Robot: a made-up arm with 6 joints. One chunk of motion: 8 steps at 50 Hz.
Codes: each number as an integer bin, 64 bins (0 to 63) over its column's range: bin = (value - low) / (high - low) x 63, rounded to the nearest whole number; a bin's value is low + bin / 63 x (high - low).
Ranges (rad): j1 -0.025..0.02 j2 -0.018..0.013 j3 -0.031..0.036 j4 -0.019..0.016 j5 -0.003..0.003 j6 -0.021..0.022
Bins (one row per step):
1: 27 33 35 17 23 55
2: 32 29 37 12 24 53
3: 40 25 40 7 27 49
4: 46 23 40 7 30 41
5: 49 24 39 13 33 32
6: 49 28 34 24 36 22
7: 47 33 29 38 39 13
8: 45 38 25 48 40 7
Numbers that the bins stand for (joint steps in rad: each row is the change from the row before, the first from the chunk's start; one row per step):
1: -0.00571 -0.00176 0.00622 -0.00956 -0.00081 0.01654
2: -0.00214 -0.00373 0.00835 -0.01233 -0.00071 0.01517
3: 0.00357 -0.00570 0.01154 -0.01511 -0.00043 0.01244
4: 0.00786 -0.00668 0.01154 -0.01511 -0.00014 0.00698
5: 0.01000 -0.00619 0.01048 -0.01178 0.00014 0.00084
6: 0.01000 -0.00422 0.00516 -0.00567 0.00043 -0.00598
7: 0.00857 -0.00176 -0.00016 0.00211 0.00071 -0.01213
8: 0.00714 0.00070 -0.00441 0.00767 0.00081 -0.01622

